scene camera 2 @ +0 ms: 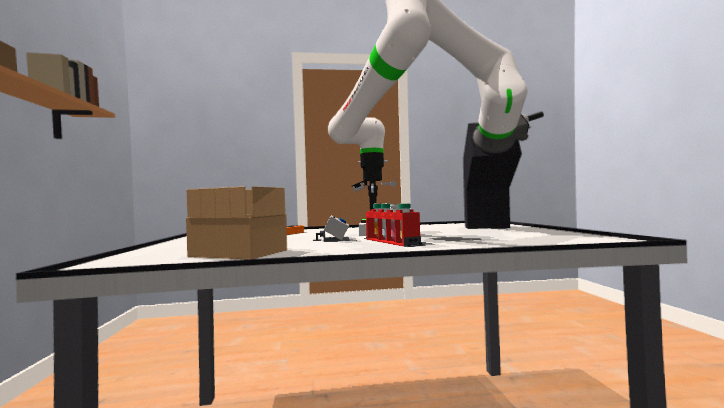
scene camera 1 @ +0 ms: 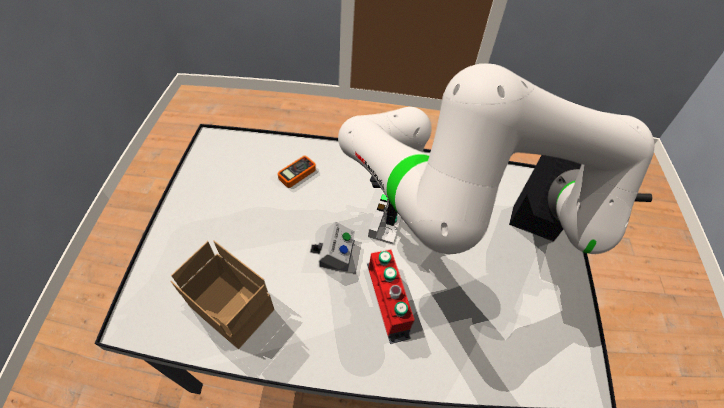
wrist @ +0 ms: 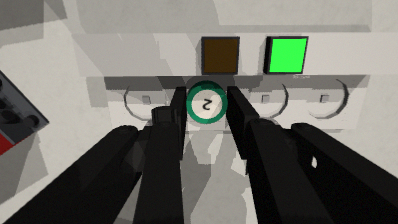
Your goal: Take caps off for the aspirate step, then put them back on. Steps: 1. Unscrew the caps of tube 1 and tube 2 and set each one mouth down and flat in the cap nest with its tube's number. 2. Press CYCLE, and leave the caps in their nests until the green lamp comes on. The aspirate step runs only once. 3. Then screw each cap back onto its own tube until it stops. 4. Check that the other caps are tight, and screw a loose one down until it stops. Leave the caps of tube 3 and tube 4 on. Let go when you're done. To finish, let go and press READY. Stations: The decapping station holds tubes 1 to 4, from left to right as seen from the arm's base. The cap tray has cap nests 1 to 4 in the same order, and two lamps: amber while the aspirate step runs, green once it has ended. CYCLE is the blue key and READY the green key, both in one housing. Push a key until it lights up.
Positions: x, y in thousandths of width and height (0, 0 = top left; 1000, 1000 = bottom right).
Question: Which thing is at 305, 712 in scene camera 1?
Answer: A cardboard box.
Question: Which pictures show the cardboard box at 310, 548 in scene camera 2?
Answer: Scene camera 2 and scene camera 1 only.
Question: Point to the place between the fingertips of the gripper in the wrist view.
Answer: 519, 458
